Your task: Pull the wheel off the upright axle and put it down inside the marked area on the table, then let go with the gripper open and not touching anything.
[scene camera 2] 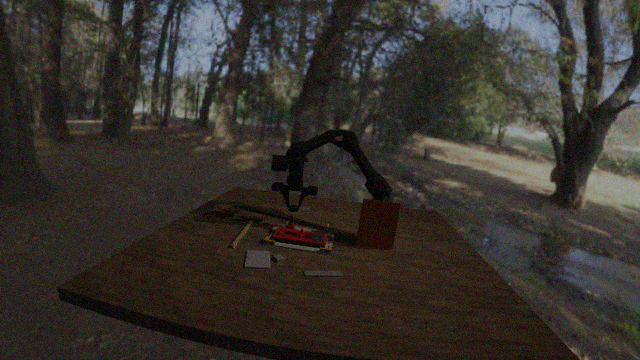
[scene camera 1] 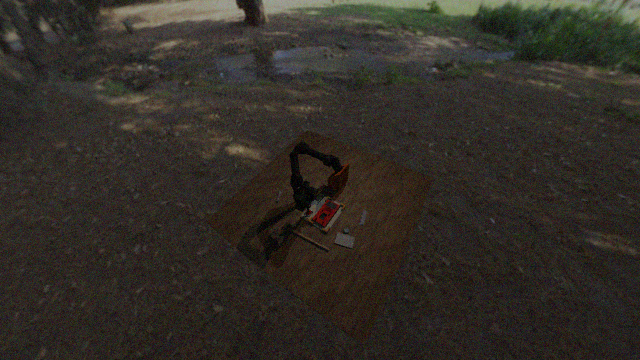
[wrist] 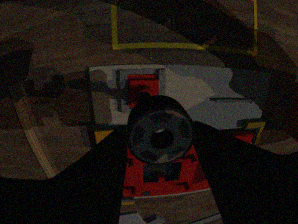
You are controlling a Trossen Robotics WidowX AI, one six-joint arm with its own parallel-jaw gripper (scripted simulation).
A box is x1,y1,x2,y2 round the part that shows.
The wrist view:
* my gripper: [0,120,297,223]
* dark round wheel: [126,96,196,164], held by my gripper
